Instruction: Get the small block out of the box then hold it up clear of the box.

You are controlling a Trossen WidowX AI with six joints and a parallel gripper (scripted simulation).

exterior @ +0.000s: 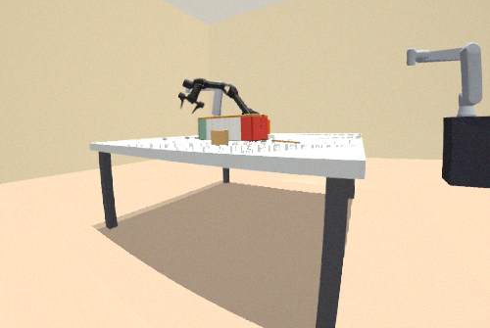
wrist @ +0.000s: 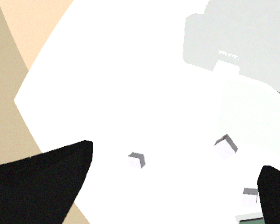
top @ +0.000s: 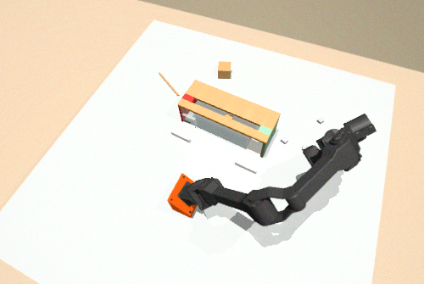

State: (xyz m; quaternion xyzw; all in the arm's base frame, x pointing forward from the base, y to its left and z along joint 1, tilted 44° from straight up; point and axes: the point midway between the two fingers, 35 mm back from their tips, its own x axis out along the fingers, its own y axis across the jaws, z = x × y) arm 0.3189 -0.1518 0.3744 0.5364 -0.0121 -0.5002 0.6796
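My gripper tip is now 400 mm to the right of the box, 120 mm above it and 30 mm past it. Round my gripper tip: tan cube: 550 mm to the left, 260 mm ahead, 150 mm below; thin wooden stick: 760 mm to the left, 180 mm below, 80 mm ahead.
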